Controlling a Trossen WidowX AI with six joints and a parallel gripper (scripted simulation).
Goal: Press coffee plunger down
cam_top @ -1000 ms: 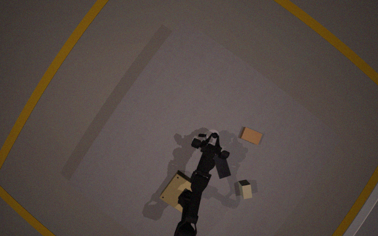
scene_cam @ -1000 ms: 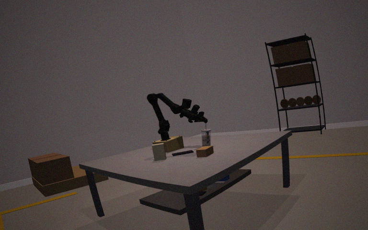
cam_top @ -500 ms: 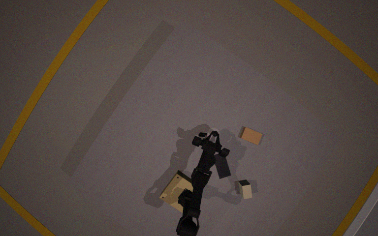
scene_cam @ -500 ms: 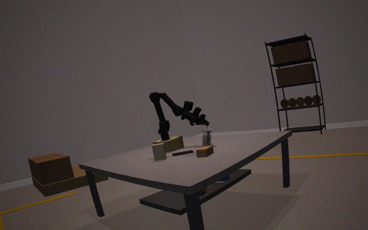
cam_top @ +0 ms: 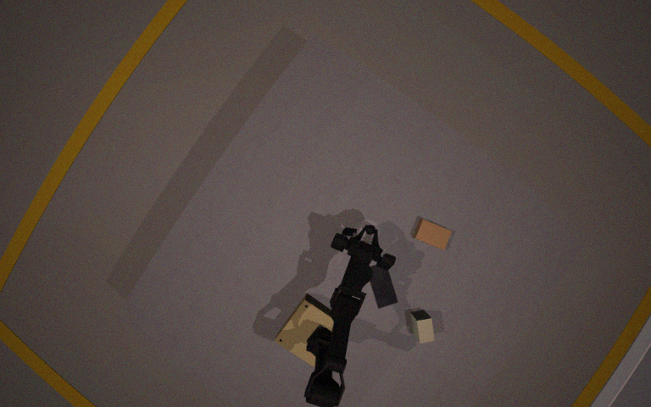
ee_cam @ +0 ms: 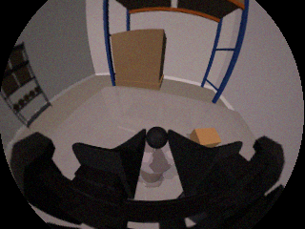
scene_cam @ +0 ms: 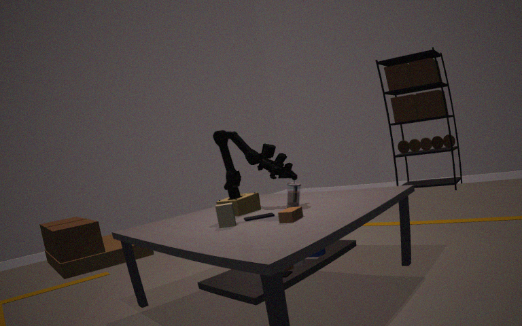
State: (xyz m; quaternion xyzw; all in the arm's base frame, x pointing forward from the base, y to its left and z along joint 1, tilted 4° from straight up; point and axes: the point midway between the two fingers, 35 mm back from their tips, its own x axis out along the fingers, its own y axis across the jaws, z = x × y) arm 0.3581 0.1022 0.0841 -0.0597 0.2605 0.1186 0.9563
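Right now my gripper tip is 90 mm above the coffee press, 30 mm past it and 10 mm to the right of it. The rest, counted from my gripper tip: orange block (200 mm to the right, 150 mm below, 110 mm ahead).
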